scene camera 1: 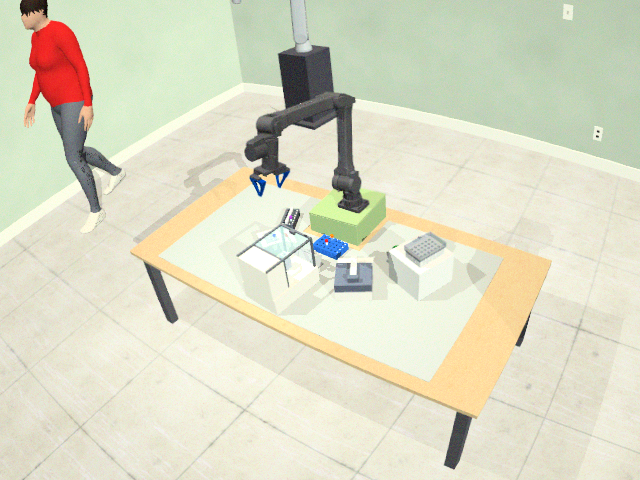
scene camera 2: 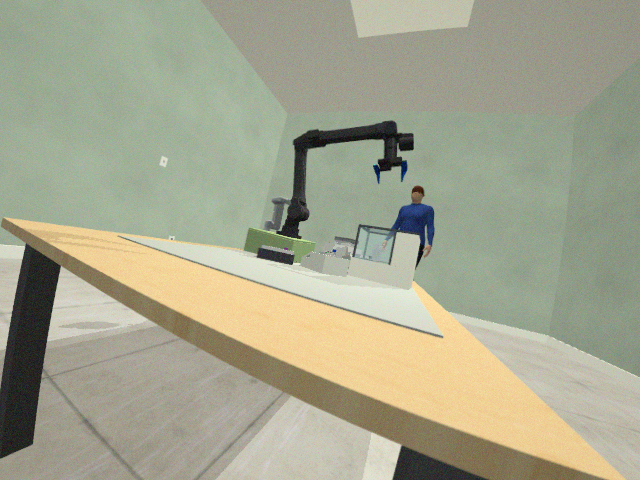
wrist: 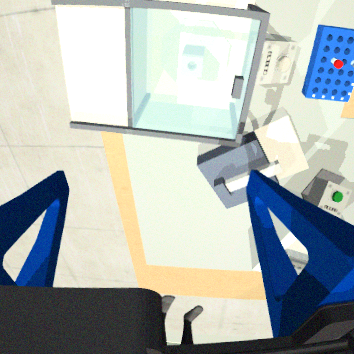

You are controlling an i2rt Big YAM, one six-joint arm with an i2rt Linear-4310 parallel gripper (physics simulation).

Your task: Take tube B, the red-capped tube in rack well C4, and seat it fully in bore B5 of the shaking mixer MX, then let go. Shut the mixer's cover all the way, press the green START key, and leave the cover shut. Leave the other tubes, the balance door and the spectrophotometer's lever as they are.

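Frame: origin at the arm's base, x back, y right, z up, level; millimetres.
Seen in the pictures: gripper, fingertip midpoint: [scene camera 1: 269, 192] [scene camera 2: 389, 182] [wrist: 158, 178]; arm's base, origin of the base link: [scene camera 1: 353, 205] [scene camera 2: 288, 236].
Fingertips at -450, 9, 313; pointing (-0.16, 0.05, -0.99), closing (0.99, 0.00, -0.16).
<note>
Pixels of each thing's top centre, then the offset from my fingertips to it, as dx, dy, dz.
- red-capped tube, middle of its top: [wrist: 338, 64] [scene camera 1: 326, 239] +246, -13, -369
- blue rack, middle of its top: [wrist: 337, 66] [scene camera 1: 330, 243] +256, -23, -393
- white box, middle of its top: [wrist: 320, 269] [scene camera 1: 414, 235] [scene camera 2: 341, 236] +315, -402, -233
- grey many-holed block, middle of its top: [scene camera 1: 424, 242] [scene camera 2: 346, 238] +298, -457, -233
- green key, middle of its top: [wrist: 338, 198] [scene camera 1: 395, 245] +349, -292, -349
- glass-sided balance, middle of its top: [wrist: 190, 83] [scene camera 1: 282, 238] [scene camera 2: 380, 228] +4, -18, -201
- blue-grey device, middle of its top: [wrist: 256, 177] [scene camera 1: 353, 263] +144, -236, -321
- white lever, middle of its top: [wrist: 253, 177] [scene camera 1: 353, 265] +138, -240, -325
The red-capped tube [scene camera 1: 326, 240] [wrist: 338, 64] stands in the blue rack [scene camera 1: 337, 253] [wrist: 312, 65]; the well label is not readable. A white box [scene camera 1: 409, 281] with a grey many-holed block [scene camera 1: 424, 248] on top looks like the mixer; its cover position cannot be told. A green key [scene camera 1: 395, 246] [wrist: 337, 196] shows beside it. My gripper [scene camera 1: 270, 190] [scene camera 2: 390, 181] [wrist: 158, 178] is open and empty, high above the table, well away from the tube and rack.
The glass-sided balance [scene camera 1: 253, 264] [scene camera 2: 382, 268] [wrist: 95, 65] stands beside the rack. A blue-grey device [scene camera 1: 343, 285] [wrist: 220, 167] with a white lever [scene camera 1: 353, 266] stands between rack and white box. A dark holder [scene camera 1: 291, 218] [scene camera 2: 275, 254] with a purple cap lies behind the balance. People stand beyond the table.
</note>
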